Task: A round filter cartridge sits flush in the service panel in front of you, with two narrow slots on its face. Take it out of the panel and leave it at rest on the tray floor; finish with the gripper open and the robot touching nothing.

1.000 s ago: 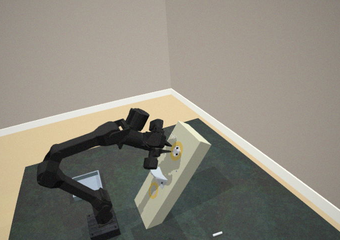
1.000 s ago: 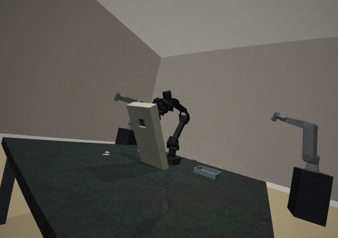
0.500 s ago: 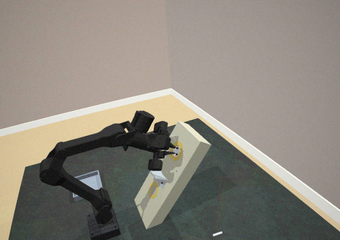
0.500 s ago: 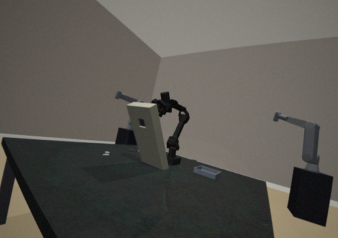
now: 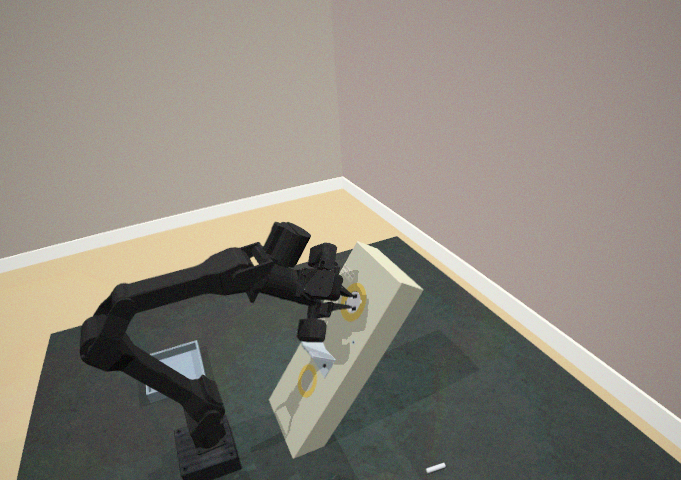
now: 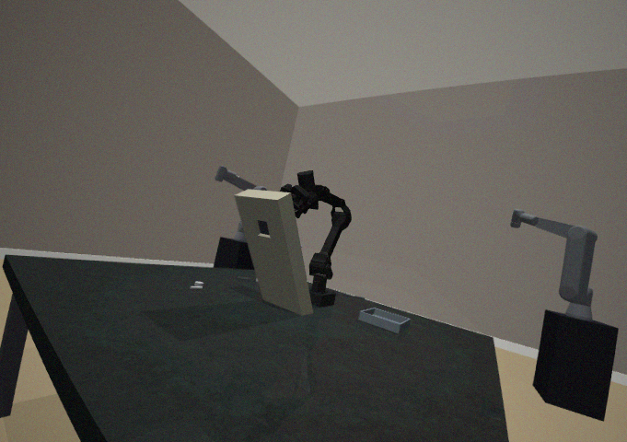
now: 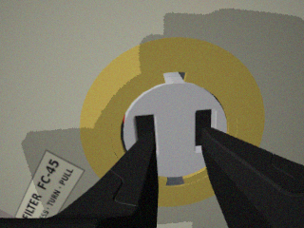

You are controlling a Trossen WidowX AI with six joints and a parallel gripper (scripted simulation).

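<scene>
The round filter cartridge is 2 cm ahead of my gripper tip and 1 cm below it. Also, from my gripper tip: grey ledge: 8 cm behind, 1 cm to the left, 10 cm below; then small white piece: 3 cm ahead, 25 cm to the right, 28 cm below; then grey tray: 37 cm behind, 32 cm to the left, 28 cm below.
</scene>
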